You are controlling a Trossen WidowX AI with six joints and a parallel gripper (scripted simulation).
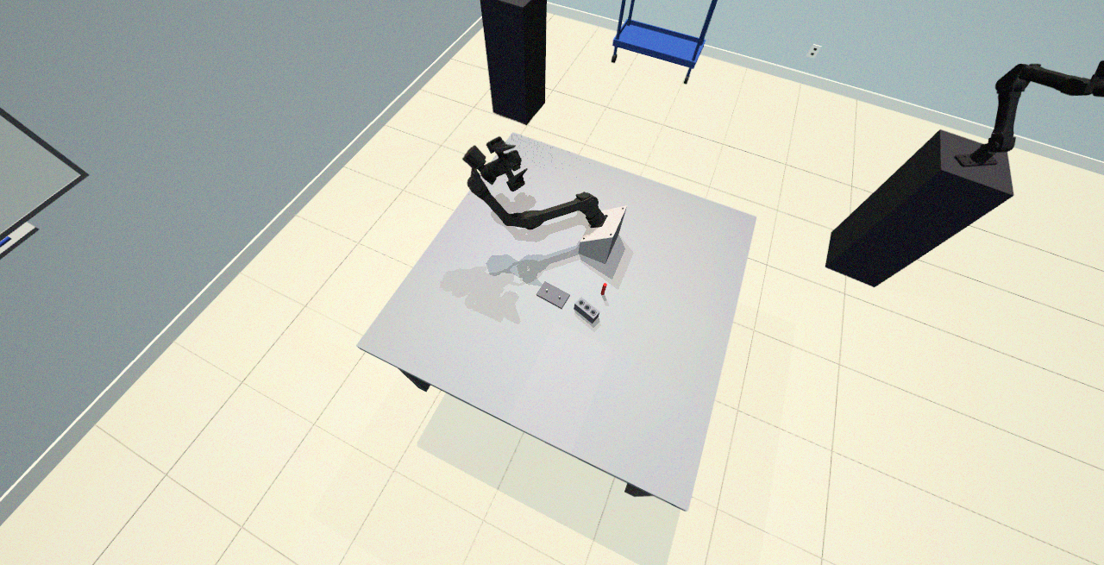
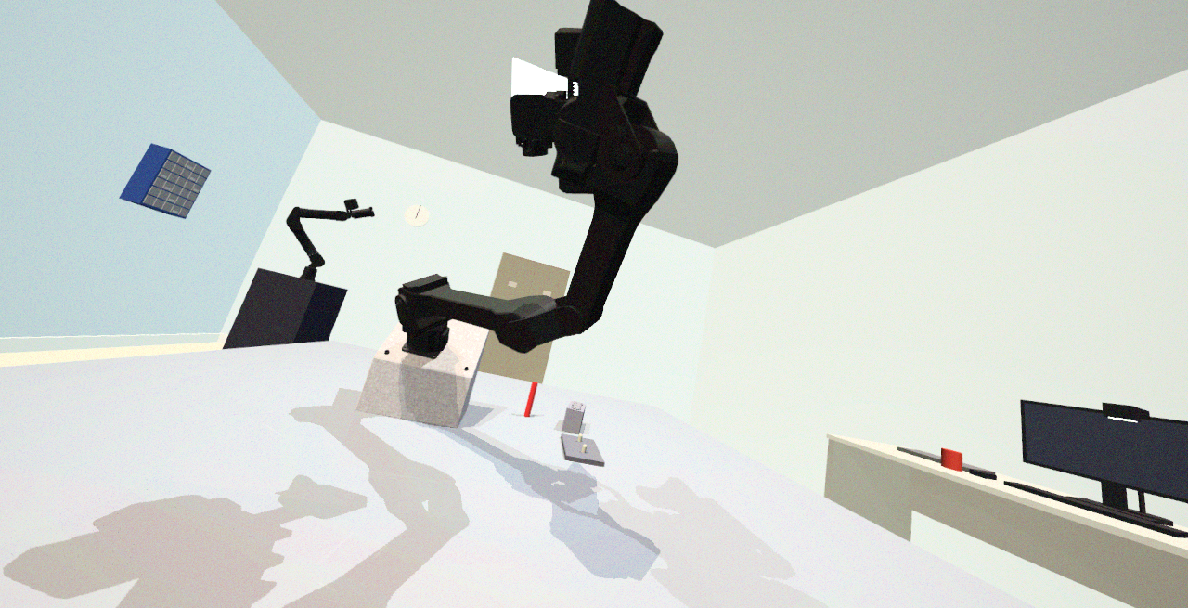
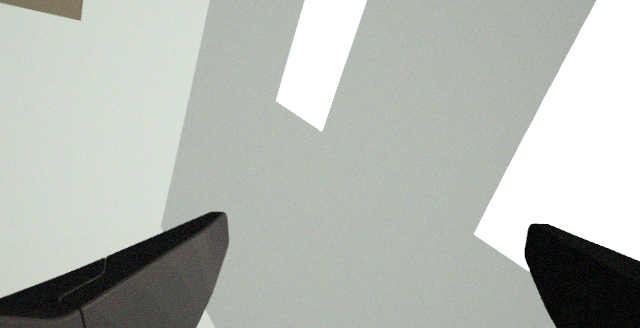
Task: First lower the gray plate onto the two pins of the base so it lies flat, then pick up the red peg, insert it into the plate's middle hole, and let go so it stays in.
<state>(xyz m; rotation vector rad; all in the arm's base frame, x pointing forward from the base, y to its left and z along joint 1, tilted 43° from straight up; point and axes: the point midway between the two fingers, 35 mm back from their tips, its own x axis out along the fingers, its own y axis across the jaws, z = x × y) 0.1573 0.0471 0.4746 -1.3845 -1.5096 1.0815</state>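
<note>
Now: gripper tip 17 cm short of the gray plate, 38 cm to the right of it and 49 cm above it. Also, from my gripper tip: dark base 16 cm ahead, 22 cm to the left, 52 cm below; red peg 6 cm ahead, 40 cm to the left, 49 cm below.
</note>
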